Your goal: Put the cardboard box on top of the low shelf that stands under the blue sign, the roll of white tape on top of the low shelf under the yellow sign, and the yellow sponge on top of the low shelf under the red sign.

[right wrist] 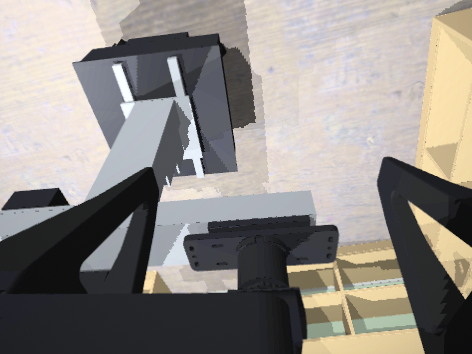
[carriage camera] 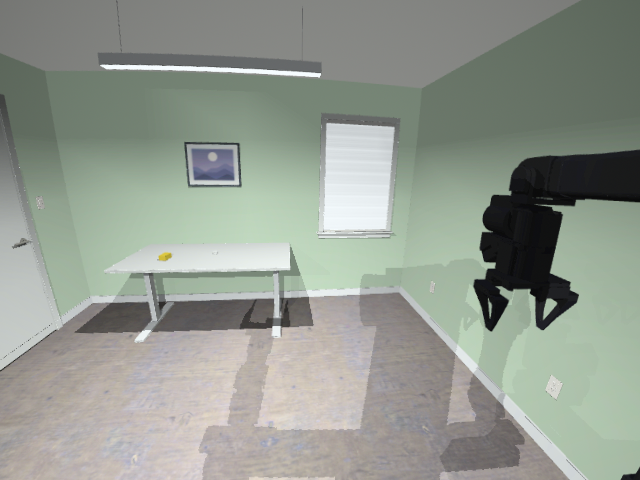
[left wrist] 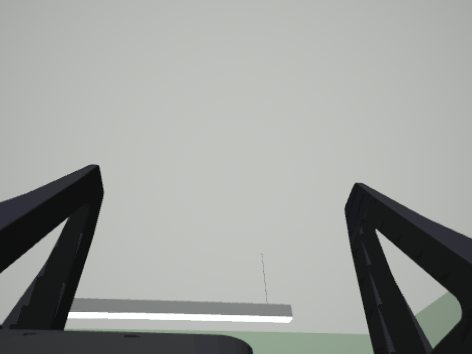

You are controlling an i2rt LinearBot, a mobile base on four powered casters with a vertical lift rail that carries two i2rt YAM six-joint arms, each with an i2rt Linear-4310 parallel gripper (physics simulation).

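Places are measured from the left arm's base along level axes (x up, y back, z right), in millimetres.
Pixels of known places: left gripper, fingertip midpoint: [left wrist: 229, 187]; right gripper, fingertip midpoint: [right wrist: 265, 174] [carriage camera: 514, 329]; right arm's base, origin of the base link: [right wrist: 260, 246].
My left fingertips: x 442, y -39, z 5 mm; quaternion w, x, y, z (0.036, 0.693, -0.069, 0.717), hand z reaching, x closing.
Behind a point stands the place of what it marks.
The yellow sponge [carriage camera: 164, 256] {x -348, y -2046, z -961 mm} lies on the left part of a white table [carriage camera: 258, 260] {x -387, y -2096, z -125 mm} in the carriage view. A small white thing [carriage camera: 215, 252] {x -369, y -2246, z -572 mm}, probably the roll of white tape, lies near the table's middle. The cardboard box and the coloured signs do not show. Light wooden shelf units [right wrist: 428, 145] {x -1028, y 653, z 1531 mm} [right wrist: 342, 295] {x -752, y 1533, z 1135 mm} show at the right edge and bottom of the right wrist view; which signs they stand under cannot be told. My right gripper [carriage camera: 516, 329] {x 168, y -271, z 713 mm} [right wrist: 265, 174] {x 168, y -271, z 713 mm} is open and empty, pointing down, far from the table. My left gripper [left wrist: 229, 187] {x 442, y -39, z 5 mm} is open and empty, facing the ceiling.
A long lamp [carriage camera: 209, 65] {x 978, y -1484, z -227 mm} [left wrist: 185, 309] {x 991, y -1497, z -112 mm} hangs from the ceiling. A framed picture [carriage camera: 212, 164] {x 456, y -2644, z -687 mm} and a window [carriage camera: 358, 175] {x 371, y -2833, z 868 mm} are on the wall behind the table. A door [carriage camera: 19, 268] {x -396, y -1796, z -2122 mm} is at the left. The robot's own base [right wrist: 210, 120] {x -808, y 270, z 531 mm} and rail show in the right wrist view.
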